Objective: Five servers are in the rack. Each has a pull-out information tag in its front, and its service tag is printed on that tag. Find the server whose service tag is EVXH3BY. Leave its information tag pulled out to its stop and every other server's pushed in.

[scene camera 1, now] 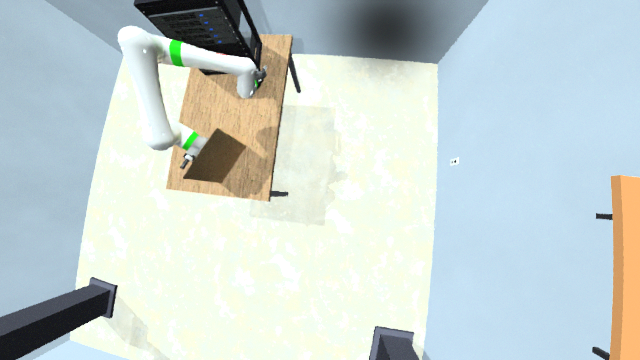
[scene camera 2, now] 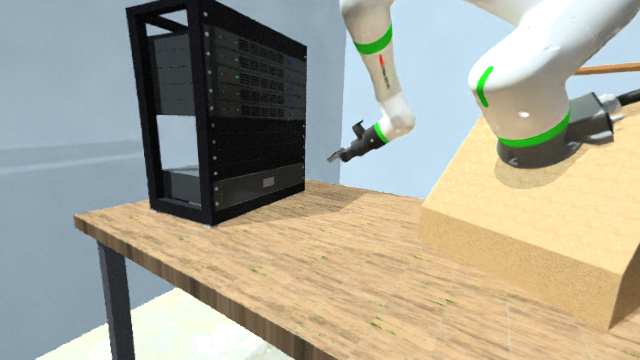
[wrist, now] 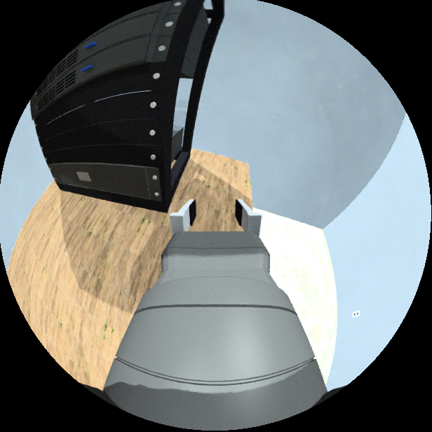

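Seen in the pictures: gripper, fingertip midpoint: (scene camera 1: 263, 67) (scene camera 2: 330, 158); arm's base at its link origin: (scene camera 1: 202, 148) (scene camera 2: 537, 142).
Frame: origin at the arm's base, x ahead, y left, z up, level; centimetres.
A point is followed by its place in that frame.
Observation:
The black rack (scene camera 1: 170, 5) @(z 29.6, x 72.7, y 18.3 cm) (scene camera 2: 204, 125) @(z 1.5, x 70.4, y 39.3 cm) (wrist: 169, 115) stands upright on the table. Five dark servers (scene camera 1: 200, 31) @(z 13.9, x 72.3, y 11.5 cm) (scene camera 2: 260, 80) @(z 15.5, x 71.0, y 19.3 cm) (wrist: 117, 42) are stacked in its upper part, with blue marks near one end of their fronts; the wrist view shows part of the stack. No information tag can be made out sticking out, and no service tag is readable. My gripper (scene camera 1: 263, 75) @(z -12.8, x 70.6, y -21.2 cm) (scene camera 2: 334, 156) @(z -12.8, x 70.6, y -21.2 cm) (wrist: 215, 207) is open and empty. It hangs in front of the rack, beyond its right side and below the servers' level, apart from the rack.
A grey unit (scene camera 2: 240, 189) @(z -18.2, x 71.2, y 28.1 cm) (wrist: 112, 181) with a light label fills the rack's bottom, below black panels (scene camera 2: 255, 145) @(z -4.8, x 72.3, y 20.8 cm) (wrist: 100, 122). The wooden table (scene camera 1: 210, 107) @(z -27.7, x 40.7, y 26.2 cm) (scene camera 2: 300, 250) @(z -27.6, x 41.6, y 33.2 cm) (wrist: 45, 260) extends forward from the rack. The arm is mounted on a sloped block (scene camera 1: 217, 155) @(z -4.9, x -2.7, y -7.8 cm) (scene camera 2: 525, 230) @(z -16.3, x -0.6, y 15.2 cm). Walls stand behind and beside.

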